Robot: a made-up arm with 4 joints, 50 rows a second.
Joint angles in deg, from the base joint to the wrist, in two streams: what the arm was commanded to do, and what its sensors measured. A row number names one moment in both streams.
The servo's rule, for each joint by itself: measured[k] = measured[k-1] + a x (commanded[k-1-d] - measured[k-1]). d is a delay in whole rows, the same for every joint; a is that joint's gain. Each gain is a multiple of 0.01, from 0.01 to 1. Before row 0 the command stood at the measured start. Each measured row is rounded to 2 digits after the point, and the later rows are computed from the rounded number. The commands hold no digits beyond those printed.
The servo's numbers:
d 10
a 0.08 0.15 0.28 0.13
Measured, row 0:
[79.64 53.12 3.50 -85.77]
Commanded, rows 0 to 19:
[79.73 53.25 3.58 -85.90]
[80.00 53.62 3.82 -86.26]
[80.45 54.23 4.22 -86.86]
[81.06 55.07 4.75 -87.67]
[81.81 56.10 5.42 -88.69]
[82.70 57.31 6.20 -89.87]
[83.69 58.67 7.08 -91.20]
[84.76 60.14 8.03 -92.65]
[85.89 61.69 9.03 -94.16]
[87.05 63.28 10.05 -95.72]
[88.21 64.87 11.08 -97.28]
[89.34 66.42 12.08 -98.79]
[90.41 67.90 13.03 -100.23]
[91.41 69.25 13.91 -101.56]
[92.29 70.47 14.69 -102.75]
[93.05 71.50 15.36 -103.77]
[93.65 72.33 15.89 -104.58]
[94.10 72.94 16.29 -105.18]
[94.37 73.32 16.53 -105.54]
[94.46 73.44 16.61 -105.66]
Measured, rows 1 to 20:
[79.64 53.12 3.50 -85.77]
[79.64 53.12 3.50 -85.77]
[79.64 53.12 3.50 -85.77]
[79.64 53.12 3.50 -85.77]
[79.64 53.12 3.50 -85.77]
[79.64 53.12 3.50 -85.77]
[79.64 53.12 3.50 -85.77]
[79.64 53.12 3.50 -85.77]
[79.64 53.12 3.50 -85.77]
[79.64 53.12 3.50 -85.77]
[79.65 53.14 3.52 -85.79]
[79.68 53.21 3.60 -85.85]
[79.74 53.36 3.77 -85.98]
[79.85 53.62 4.04 -86.20]
[80.01 53.99 4.43 -86.52]
[80.23 54.49 4.93 -86.96]
[80.51 55.12 5.53 -87.51]
[80.85 55.87 6.23 -88.18]
[81.25 56.74 7.01 -88.96]
[81.71 57.72 7.86 -89.84]

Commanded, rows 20 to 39:
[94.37 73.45 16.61 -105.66]
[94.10 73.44 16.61 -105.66]
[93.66 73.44 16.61 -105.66]
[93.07 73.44 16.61 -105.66]
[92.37 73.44 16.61 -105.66]
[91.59 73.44 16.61 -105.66]
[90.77 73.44 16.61 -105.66]
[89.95 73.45 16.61 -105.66]
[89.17 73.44 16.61 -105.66]
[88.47 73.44 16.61 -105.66]
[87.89 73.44 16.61 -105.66]
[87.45 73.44 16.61 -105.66]
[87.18 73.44 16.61 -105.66]
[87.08 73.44 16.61 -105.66]
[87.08 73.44 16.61 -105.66]
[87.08 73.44 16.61 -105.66]
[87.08 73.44 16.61 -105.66]
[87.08 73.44 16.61 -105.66]
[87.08 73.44 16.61 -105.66]
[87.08 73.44 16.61 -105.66]
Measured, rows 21 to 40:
[82.23 58.79 8.76 -90.81]
[82.80 59.93 9.69 -91.85]
[83.41 61.13 10.63 -92.94]
[84.05 62.35 11.55 -94.06]
[84.71 63.57 12.43 -95.19]
[85.38 64.76 13.25 -96.31]
[86.04 65.90 13.99 -97.39]
[86.68 66.96 14.63 -98.40]
[87.30 67.91 15.16 -99.33]
[87.87 68.74 15.57 -100.15]
[88.39 69.45 15.86 -100.87]
[88.85 70.05 16.07 -101.49]
[89.23 70.56 16.22 -102.03]
[89.54 70.99 16.33 -102.50]
[89.77 71.36 16.41 -102.91]
[89.92 71.67 16.47 -103.27]
[89.99 71.94 16.51 -103.58]
[89.99 72.17 16.54 -103.85]
[89.92 72.36 16.56 -104.09]
[89.80 72.52 16.57 -104.29]

